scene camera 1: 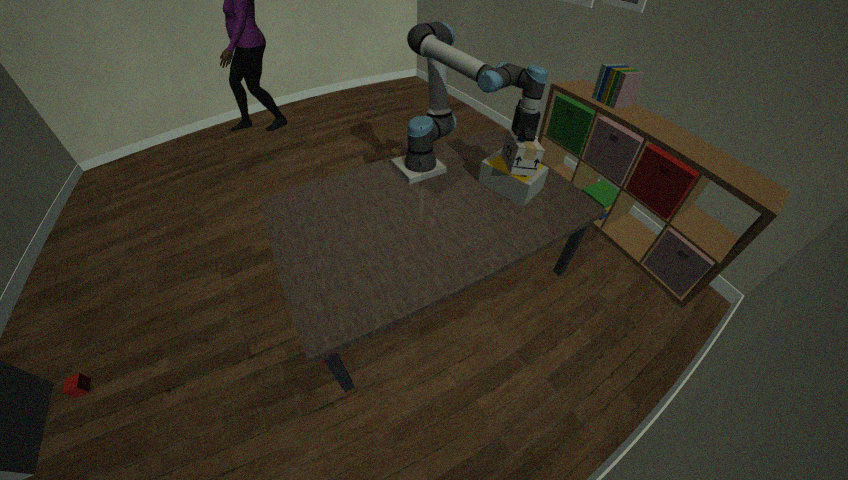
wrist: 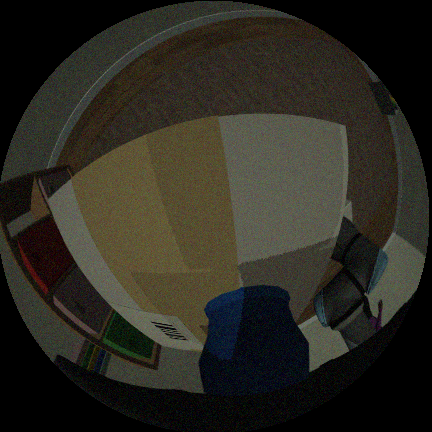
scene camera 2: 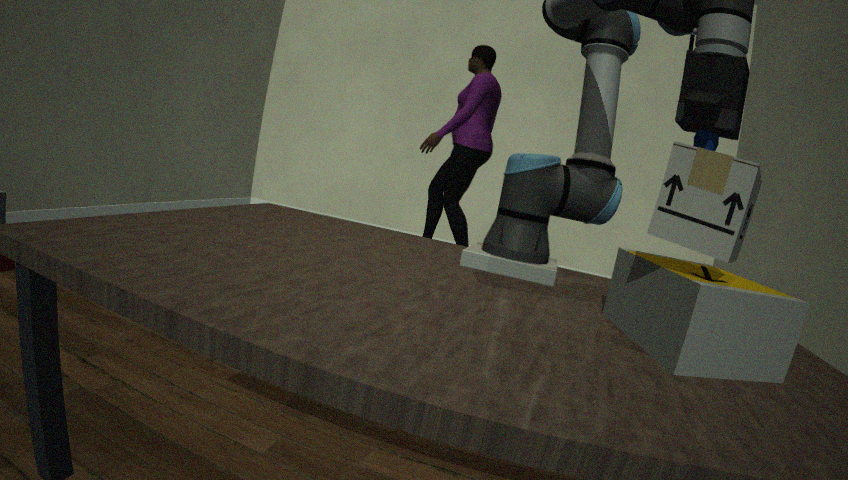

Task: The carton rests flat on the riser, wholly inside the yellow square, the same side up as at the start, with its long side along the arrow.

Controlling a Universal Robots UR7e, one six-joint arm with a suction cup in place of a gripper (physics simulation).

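Note:
The carton [scene camera 1: 523, 159] [scene camera 2: 699, 211] [wrist: 287, 185] is a white box with tan tape and black arrows that point up. It hangs from my blue suction cup [scene camera 1: 524, 139] [scene camera 2: 706, 140] [wrist: 247, 300], which is on its top face. In the scene camera 2 view a small gap shows between the carton and the pale grey riser [scene camera 1: 524, 193] [scene camera 2: 737, 333] below it. The yellow square [scene camera 1: 498, 162] [scene camera 2: 752, 286] on the riser's top is partly hidden by the carton. Part of the black arrow [scene camera 2: 706, 273] shows on it. I cannot tell how the carton's long side lies to this arrow.
The riser stands on the brown table [scene camera 1: 416, 249] [scene camera 2: 357, 309], beside the arm's white base plate [scene camera 1: 419, 172] [scene camera 2: 505, 267]. A shelf unit [scene camera 1: 702, 154] with coloured bins stands close behind the riser. A person in purple [scene camera 1: 246, 35] [scene camera 2: 479, 113] is beyond the table.

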